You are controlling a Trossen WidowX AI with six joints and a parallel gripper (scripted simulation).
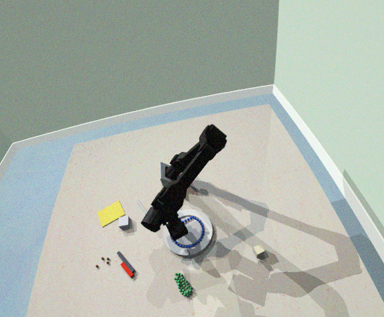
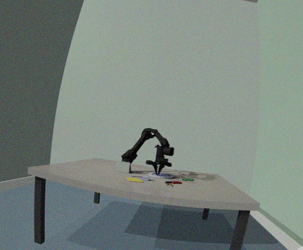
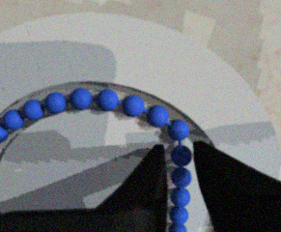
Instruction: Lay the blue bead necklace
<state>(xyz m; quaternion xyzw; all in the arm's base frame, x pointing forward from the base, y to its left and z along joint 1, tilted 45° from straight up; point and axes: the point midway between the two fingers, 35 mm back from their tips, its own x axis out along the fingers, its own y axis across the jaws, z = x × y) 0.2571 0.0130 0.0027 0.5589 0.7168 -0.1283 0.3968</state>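
The round bead board lies 5 cm to the left of my gripper tip, 3 cm ahead of it and 1 cm below it. Also, from my gripper tip: white cube 22 cm to the right, 4 cm behind; then grey tool 20 cm to the right, 15 cm ahead, 1 cm below; then stick 14 cm to the right, 10 cm behind, 1 cm below.
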